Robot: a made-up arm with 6 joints. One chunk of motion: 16 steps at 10 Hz.
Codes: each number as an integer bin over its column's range. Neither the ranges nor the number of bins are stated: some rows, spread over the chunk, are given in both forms.
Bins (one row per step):
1: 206 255 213 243 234 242
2: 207 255 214 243 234 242
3: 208 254 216 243 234 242
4: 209 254 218 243 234 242
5: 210 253 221 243 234 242
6: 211 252 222 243 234 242
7: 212 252 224 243 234 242
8: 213 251 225 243 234 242
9: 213 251 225 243 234 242
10: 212 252 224 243 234 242
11: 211 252 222 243 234 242
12: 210 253 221 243 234 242
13: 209 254 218 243 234 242
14: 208 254 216 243 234 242
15: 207 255 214 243 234 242
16: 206 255 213 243 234 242
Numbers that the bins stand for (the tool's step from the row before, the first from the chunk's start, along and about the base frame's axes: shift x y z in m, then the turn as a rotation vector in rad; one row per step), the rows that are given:
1: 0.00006 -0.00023 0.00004 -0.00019 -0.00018 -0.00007
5: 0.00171 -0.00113 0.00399 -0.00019 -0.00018 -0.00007
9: 0.00295 -0.00203 0.00596 -0.00019 -0.00018 -0.00007
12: 0.00171 -0.00113 0.00399 -0.00019 -0.00018 -0.00007
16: 0.00006 -0.00023 0.00004 -0.00019 -0.00018 -0.00007
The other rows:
2: 0.00047 -0.00023 0.00053 -0.00019 -0.00018 -0.00007
3: 0.00089 -0.00068 0.00152 -0.00019 -0.00018 -0.00007
4: 0.00130 -0.00068 0.00251 -0.00019 -0.00018 -0.00007
6: 0.00213 -0.00158 0.00448 -0.00019 -0.00018 -0.00007
7: 0.00254 -0.00158 0.00547 -0.00019 -0.00018 -0.00007
8: 0.00295 -0.00203 0.00596 -0.00019 -0.00018 -0.00007
10: 0.00254 -0.00158 0.00547 -0.00019 -0.00018 -0.00007
11: 0.00213 -0.00158 0.00448 -0.00019 -0.00018 -0.00007
13: 0.00130 -0.00068 0.00251 -0.00019 -0.00018 -0.00007
14: 0.00089 -0.00068 0.00152 -0.00019 -0.00018 -0.00007
15: 0.00047 -0.00023 0.00053 -0.00019 -0.00018 -0.00007

